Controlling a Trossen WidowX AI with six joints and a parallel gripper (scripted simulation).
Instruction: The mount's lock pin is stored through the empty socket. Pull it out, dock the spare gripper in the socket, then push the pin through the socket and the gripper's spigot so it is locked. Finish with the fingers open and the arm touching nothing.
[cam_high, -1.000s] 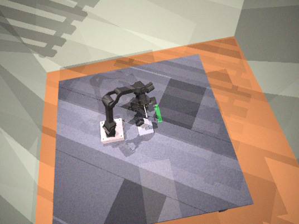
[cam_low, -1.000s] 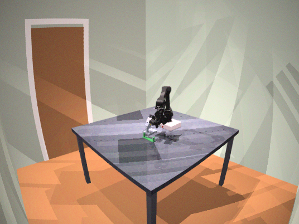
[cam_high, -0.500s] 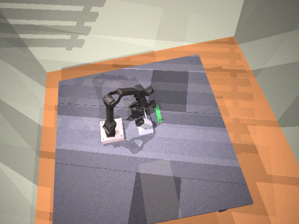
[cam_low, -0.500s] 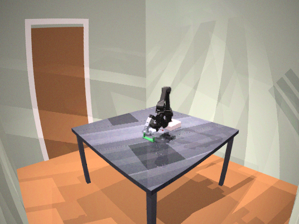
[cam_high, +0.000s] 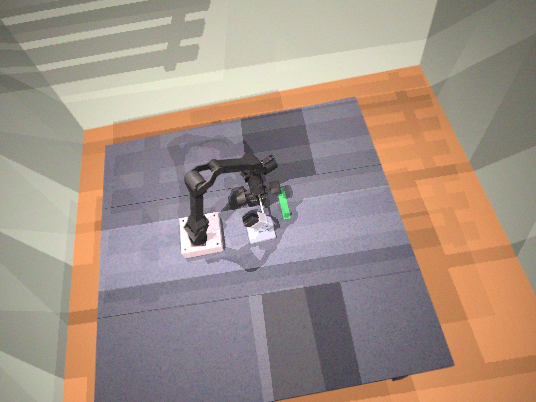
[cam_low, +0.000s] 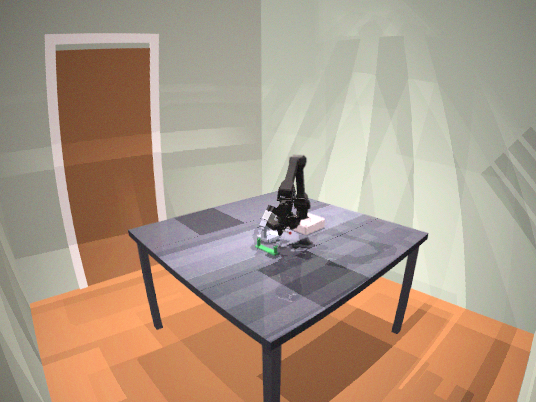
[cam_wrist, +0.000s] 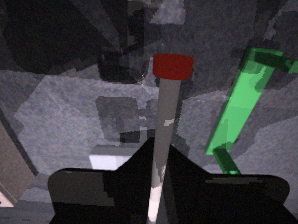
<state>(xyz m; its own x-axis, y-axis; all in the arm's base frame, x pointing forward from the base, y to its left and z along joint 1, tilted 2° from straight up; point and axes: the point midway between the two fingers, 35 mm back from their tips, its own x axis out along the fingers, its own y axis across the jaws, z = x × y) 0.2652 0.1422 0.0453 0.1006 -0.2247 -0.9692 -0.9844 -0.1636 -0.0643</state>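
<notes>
Right now my gripper tip is 10 cm to the left of the grey mount and 1 cm short of it. Also, from my gripper tip: green bracket 9 cm ahead, 3 cm below, 2 cm to the left; spare gripper 11 cm to the right, 7 cm above, 1 cm behind.
</notes>
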